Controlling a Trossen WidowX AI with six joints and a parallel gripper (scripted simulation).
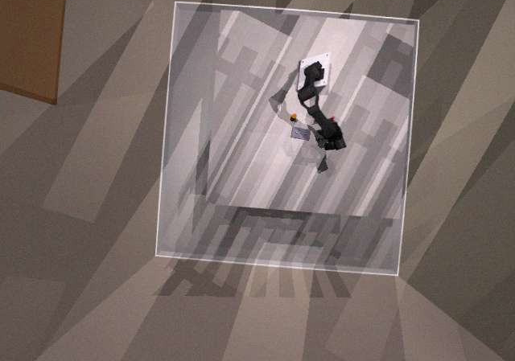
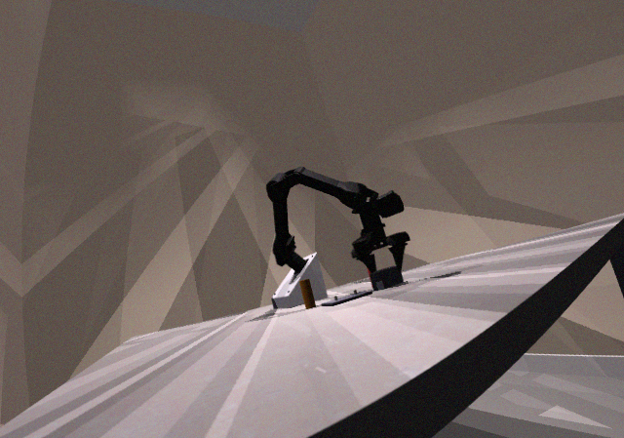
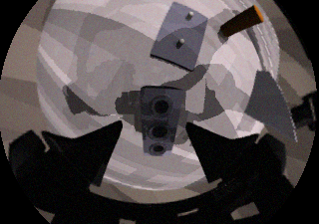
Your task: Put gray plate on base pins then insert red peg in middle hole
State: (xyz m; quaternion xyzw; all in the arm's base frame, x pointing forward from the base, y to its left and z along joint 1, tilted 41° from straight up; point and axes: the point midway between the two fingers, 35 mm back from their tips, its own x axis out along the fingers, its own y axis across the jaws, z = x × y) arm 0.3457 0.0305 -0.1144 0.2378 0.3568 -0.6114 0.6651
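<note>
The gray plate is right at my gripper tip. From my gripper tip the other things lie so: base (1 cm behind, 15 cm to the right, 3 cm below); orange cylinder (10 cm behind, 21 cm to the right); red peg (12 cm behind, 3 cm to the left).
</note>
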